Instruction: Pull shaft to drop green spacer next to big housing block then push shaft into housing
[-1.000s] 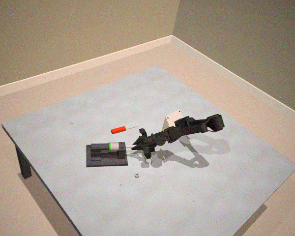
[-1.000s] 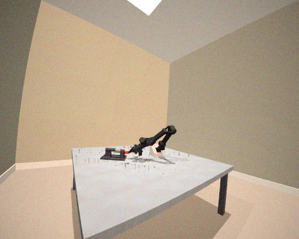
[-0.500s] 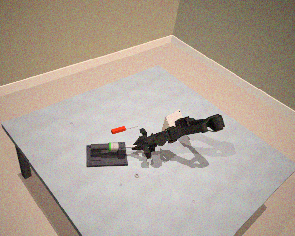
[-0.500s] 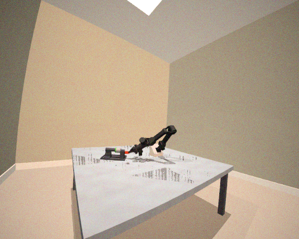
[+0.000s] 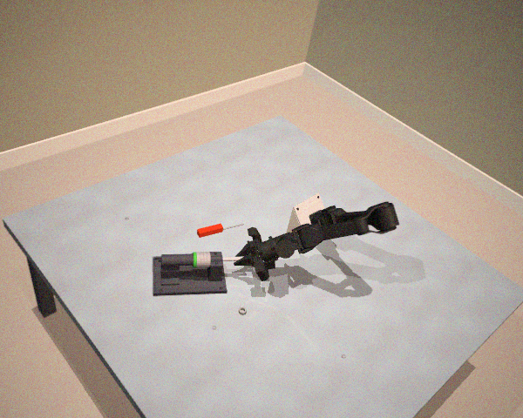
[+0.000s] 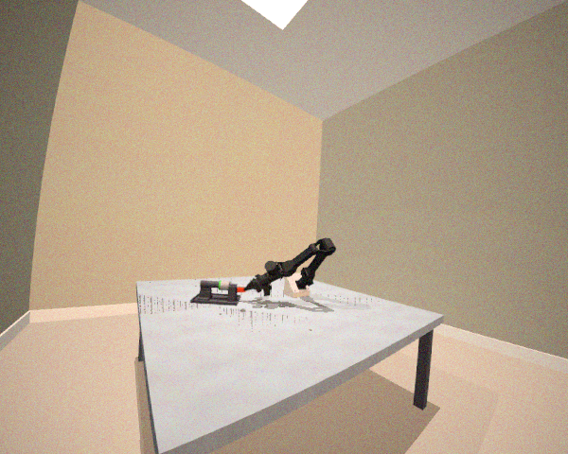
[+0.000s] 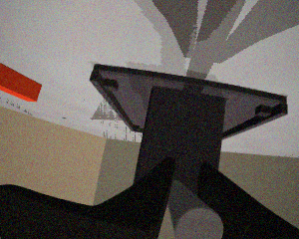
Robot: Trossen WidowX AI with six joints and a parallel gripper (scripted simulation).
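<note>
Right now the thin grey shaft is 40 mm ahead of my gripper tip, 30 mm to the right of it and 20 mm above it. Also, from my gripper tip: green spacer 110 mm ahead, 70 mm to the right, 20 mm above.
</note>
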